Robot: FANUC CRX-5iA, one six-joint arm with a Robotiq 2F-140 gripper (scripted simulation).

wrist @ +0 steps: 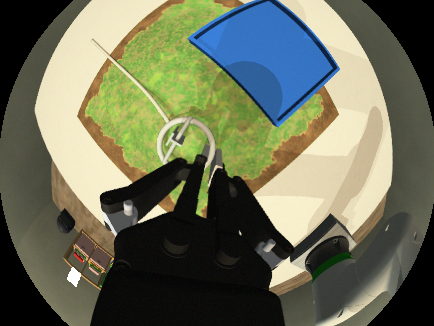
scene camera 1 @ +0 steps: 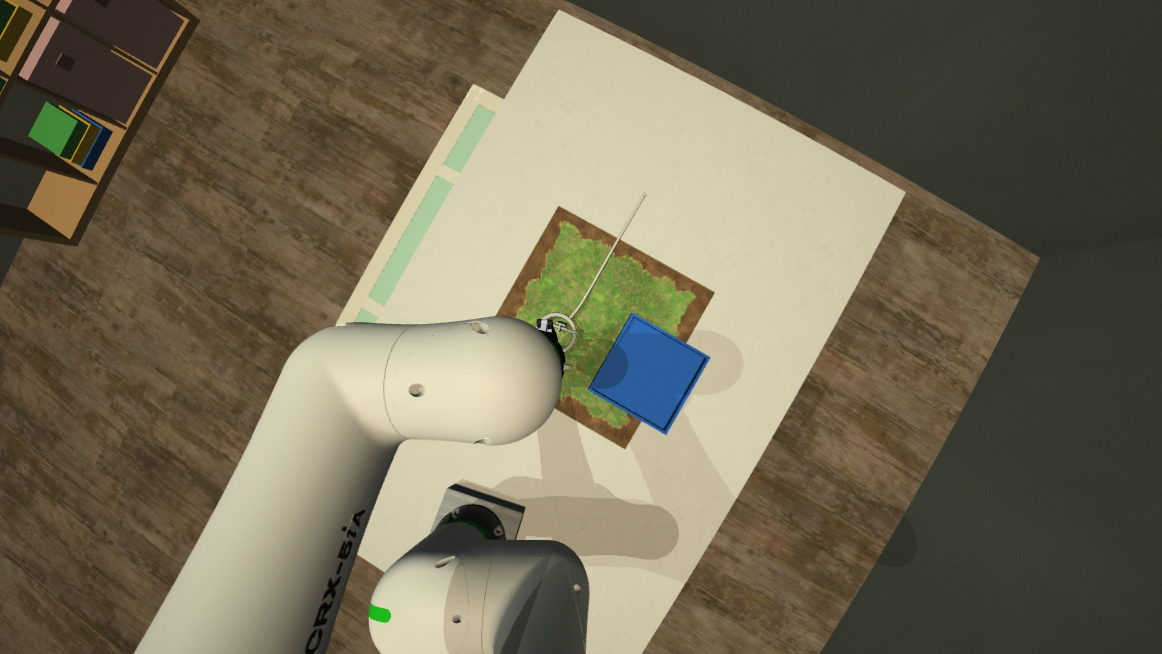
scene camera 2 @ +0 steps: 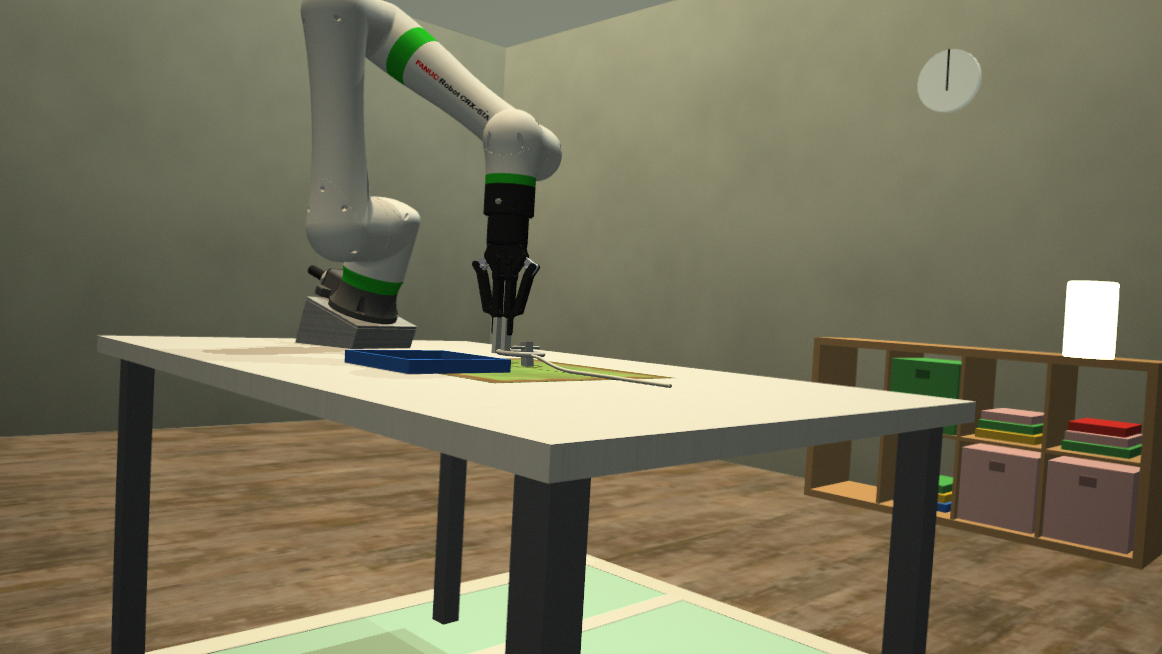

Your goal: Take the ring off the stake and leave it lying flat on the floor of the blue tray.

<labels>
blue tray: wrist 279, 57; scene camera 1; scene camera 2
same spot on blue tray: (scene camera 2: 403, 361) = (scene camera 1: 706, 363)
</labels>
